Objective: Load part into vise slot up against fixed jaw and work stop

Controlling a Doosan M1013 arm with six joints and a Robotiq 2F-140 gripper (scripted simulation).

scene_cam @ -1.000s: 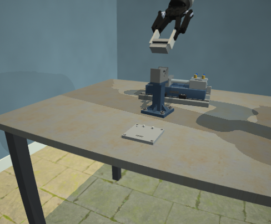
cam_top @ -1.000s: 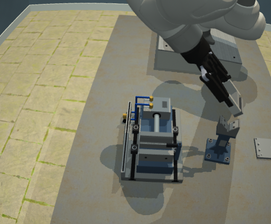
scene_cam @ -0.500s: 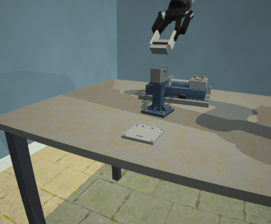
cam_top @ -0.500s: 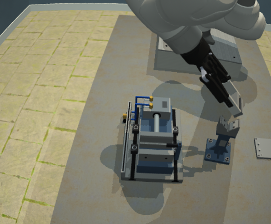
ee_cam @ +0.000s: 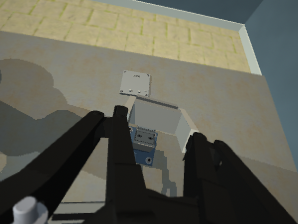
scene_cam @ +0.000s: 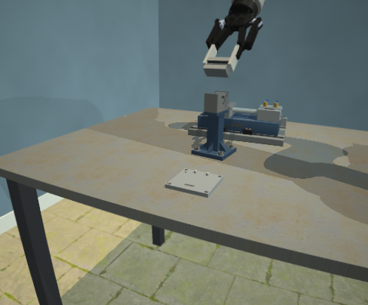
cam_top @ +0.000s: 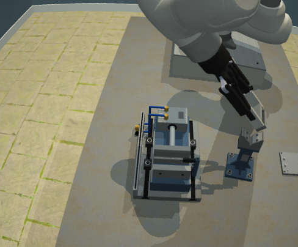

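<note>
My gripper is now 19 cm above the blue pedestal and 2 cm to the right of it. The rest, counted from my hand: part (2 cm to the left, 2 cm below, 1 cm ahead); work stop (16 cm to the right, 15 cm below, 4 cm ahead); moving jaw (20 cm to the right, 17 cm below, 1 cm ahead).
</note>
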